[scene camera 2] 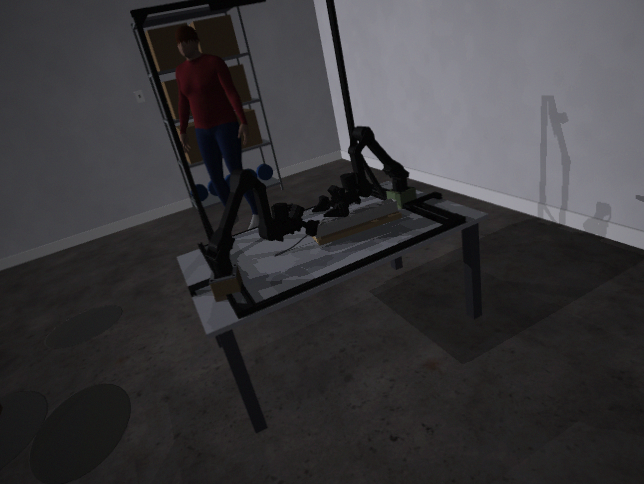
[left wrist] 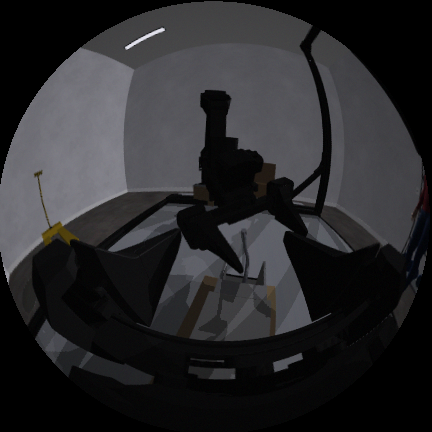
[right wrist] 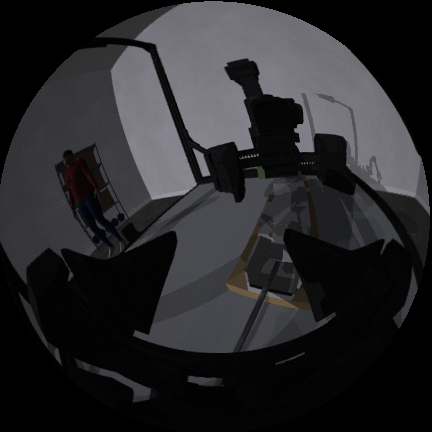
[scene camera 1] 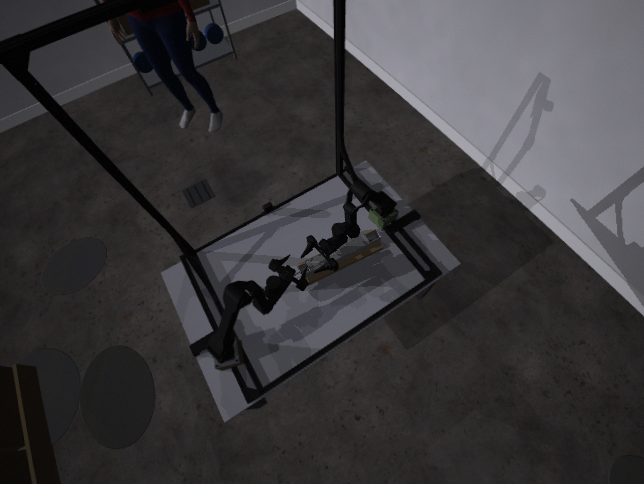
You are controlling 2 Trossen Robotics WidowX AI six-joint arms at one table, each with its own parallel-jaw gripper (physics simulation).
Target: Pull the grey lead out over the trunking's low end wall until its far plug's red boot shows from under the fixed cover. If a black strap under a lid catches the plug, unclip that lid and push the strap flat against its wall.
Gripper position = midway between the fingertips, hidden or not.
Observation:
In view: my left gripper (scene camera 2: 317,213), my right gripper (right wrist: 232,235) and a tan trunking (scene camera 1: 375,245).
My left gripper also shows in the left wrist view (left wrist: 234,235) and in the right wrist view (right wrist: 302,190). My right gripper also shows in the left wrist view (left wrist: 279,251).

